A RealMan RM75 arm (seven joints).
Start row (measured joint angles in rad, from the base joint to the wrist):
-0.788 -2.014 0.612 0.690 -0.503 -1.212 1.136
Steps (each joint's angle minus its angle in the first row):
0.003 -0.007 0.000 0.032 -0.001 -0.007 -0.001
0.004 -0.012 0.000 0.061 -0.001 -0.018 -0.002
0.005 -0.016 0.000 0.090 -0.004 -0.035 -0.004
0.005 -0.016 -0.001 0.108 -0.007 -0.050 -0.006
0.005 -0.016 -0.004 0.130 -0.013 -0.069 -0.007
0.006 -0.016 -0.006 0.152 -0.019 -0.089 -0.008
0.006 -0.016 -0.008 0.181 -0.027 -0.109 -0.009
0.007 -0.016 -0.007 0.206 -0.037 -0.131 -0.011
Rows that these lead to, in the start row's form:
-0.785 -2.021 0.612 0.722 -0.504 -1.219 1.135
-0.784 -2.026 0.612 0.751 -0.504 -1.230 1.134
-0.783 -2.030 0.612 0.780 -0.507 -1.247 1.132
-0.783 -2.030 0.611 0.798 -0.510 -1.262 1.130
-0.783 -2.030 0.608 0.820 -0.516 -1.281 1.129
-0.782 -2.030 0.606 0.842 -0.522 -1.301 1.128
-0.782 -2.030 0.604 0.871 -0.530 -1.321 1.127
-0.781 -2.030 0.605 0.896 -0.540 -1.343 1.125

